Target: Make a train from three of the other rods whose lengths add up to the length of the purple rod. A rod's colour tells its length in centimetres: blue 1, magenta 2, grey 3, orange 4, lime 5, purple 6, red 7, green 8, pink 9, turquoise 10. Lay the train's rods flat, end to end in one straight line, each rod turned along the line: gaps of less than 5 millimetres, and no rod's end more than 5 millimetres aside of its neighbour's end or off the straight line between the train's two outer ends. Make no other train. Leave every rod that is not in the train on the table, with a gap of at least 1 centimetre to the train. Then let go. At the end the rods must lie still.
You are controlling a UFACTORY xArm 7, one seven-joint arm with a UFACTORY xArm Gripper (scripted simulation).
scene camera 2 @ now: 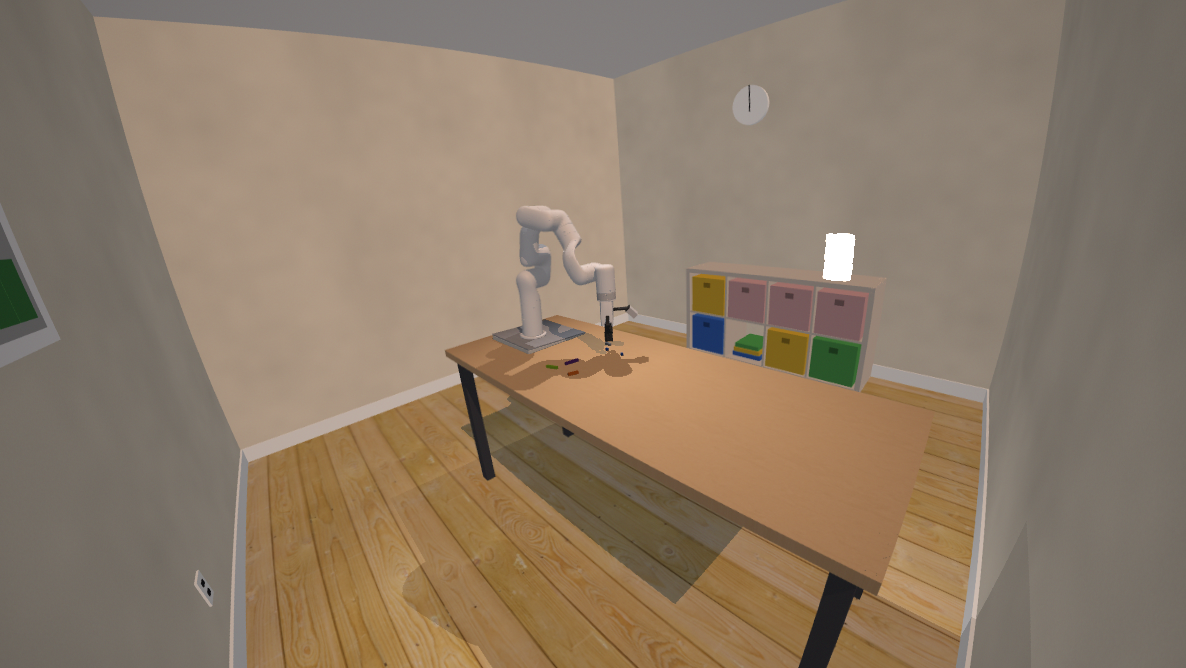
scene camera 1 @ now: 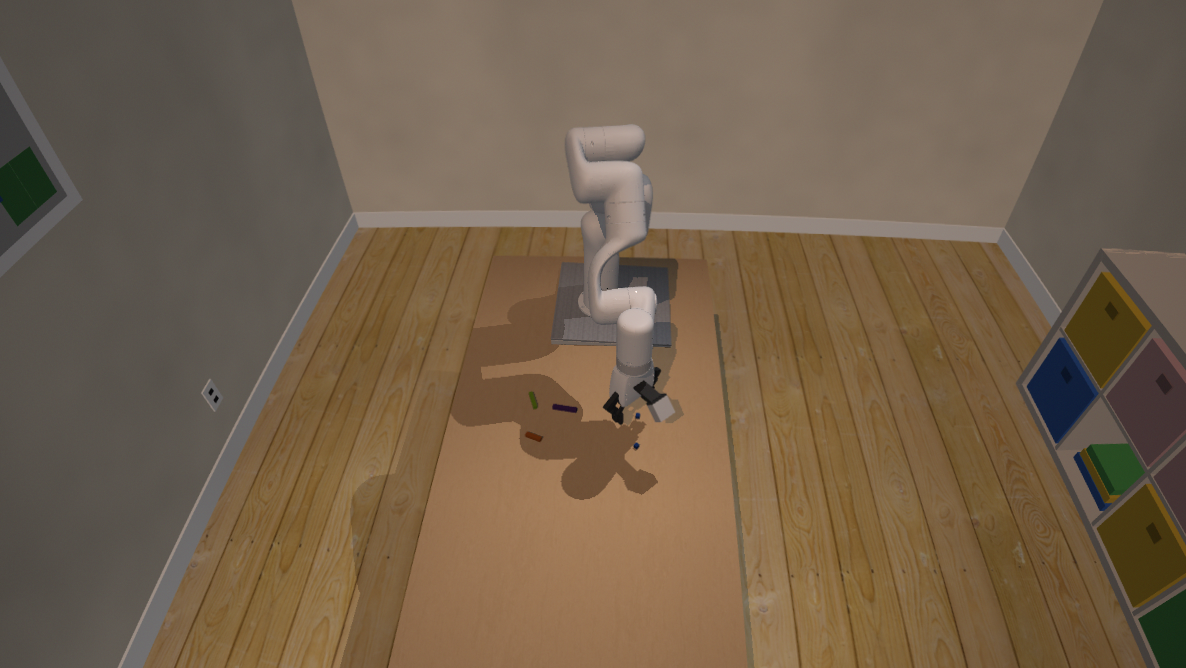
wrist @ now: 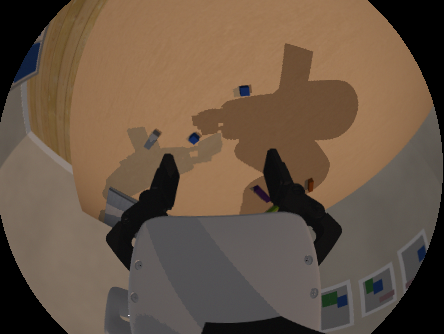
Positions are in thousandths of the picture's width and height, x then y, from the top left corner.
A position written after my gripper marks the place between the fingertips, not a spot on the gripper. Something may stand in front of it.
Note:
I see my gripper (scene camera 1: 532, 615).
My gripper also shows in the wrist view (wrist: 497, 487).

